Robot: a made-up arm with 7 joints. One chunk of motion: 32 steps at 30 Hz.
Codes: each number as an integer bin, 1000 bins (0 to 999) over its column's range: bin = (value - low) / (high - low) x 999, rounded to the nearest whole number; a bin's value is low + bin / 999 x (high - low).
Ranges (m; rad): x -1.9..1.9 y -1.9..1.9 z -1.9..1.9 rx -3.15..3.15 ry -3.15..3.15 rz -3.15..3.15
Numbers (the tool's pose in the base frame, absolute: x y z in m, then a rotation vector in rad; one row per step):
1: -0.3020 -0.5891 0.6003 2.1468 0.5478 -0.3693
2: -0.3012 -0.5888 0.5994 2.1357 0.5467 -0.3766
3: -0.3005 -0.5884 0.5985 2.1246 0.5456 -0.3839
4: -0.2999 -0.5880 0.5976 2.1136 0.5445 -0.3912
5: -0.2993 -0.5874 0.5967 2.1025 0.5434 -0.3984
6: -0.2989 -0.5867 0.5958 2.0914 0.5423 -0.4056
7: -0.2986 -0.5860 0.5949 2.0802 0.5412 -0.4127
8: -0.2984 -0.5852 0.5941 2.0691 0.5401 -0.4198
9: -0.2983 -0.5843 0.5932 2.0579 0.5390 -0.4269
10: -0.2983 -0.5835 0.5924 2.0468 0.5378 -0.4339
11: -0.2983 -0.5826 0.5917 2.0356 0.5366 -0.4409
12: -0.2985 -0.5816 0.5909 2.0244 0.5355 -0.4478
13: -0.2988 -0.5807 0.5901 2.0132 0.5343 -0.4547
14: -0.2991 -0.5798 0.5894 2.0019 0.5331 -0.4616
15: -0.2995 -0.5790 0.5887 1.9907 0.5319 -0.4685
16: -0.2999 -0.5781 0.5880 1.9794 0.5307 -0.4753
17: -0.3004 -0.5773 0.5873 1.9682 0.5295 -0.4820
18: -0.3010 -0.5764 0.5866 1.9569 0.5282 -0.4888
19: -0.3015 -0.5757 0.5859 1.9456 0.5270 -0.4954
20: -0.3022 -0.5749 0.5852 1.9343 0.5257 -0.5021
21: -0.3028 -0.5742 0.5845 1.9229 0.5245 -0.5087
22: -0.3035 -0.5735 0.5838 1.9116 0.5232 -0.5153
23: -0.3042 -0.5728 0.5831 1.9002 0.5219 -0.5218
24: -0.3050 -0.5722 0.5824 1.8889 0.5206 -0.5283
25: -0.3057 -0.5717 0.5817 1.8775 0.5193 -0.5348
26: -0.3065 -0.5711 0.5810 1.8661 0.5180 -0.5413
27: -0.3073 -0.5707 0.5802 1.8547 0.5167 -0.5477
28: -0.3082 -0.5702 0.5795 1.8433 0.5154 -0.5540
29: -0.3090 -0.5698 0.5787 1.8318 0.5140 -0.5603
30: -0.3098 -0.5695 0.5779 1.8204 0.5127 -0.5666
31: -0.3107 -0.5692 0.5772 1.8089 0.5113 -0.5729
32: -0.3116 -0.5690 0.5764 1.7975 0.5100 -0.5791
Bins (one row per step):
1: 420 345 657 840 586 441
2: 420 345 657 838 586 440
3: 421 345 657 836 586 439
4: 421 345 657 835 586 437
5: 421 345 656 833 586 436
6: 421 345 656 831 585 435
7: 421 345 656 829 585 434
8: 421 346 656 828 585 433
9: 421 346 655 826 585 432
10: 421 346 655 824 585 431
11: 421 346 655 822 585 430
12: 421 347 655 821 584 428
13: 421 347 655 819 584 427
14: 421 347 654 817 584 426
15: 421 347 654 815 584 425
16: 421 348 654 813 584 424
17: 421 348 654 812 583 423
18: 420 348 654 810 583 422
19: 420 348 654 808 583 421
20: 420 348 653 806 583 420
21: 420 349 653 804 583 419
22: 420 349 653 803 582 418
23: 420 349 653 801 582 417
24: 419 349 653 799 582 416
25: 419 349 652 797 582 415
26: 419 349 652 795 582 414
27: 419 349 652 794 581 413
28: 418 350 652 792 581 412
29: 418 350 652 790 581 411
30: 418 350 651 788 581 410
31: 418 350 651 786 581 409
32: 418 350 651 785 580 408

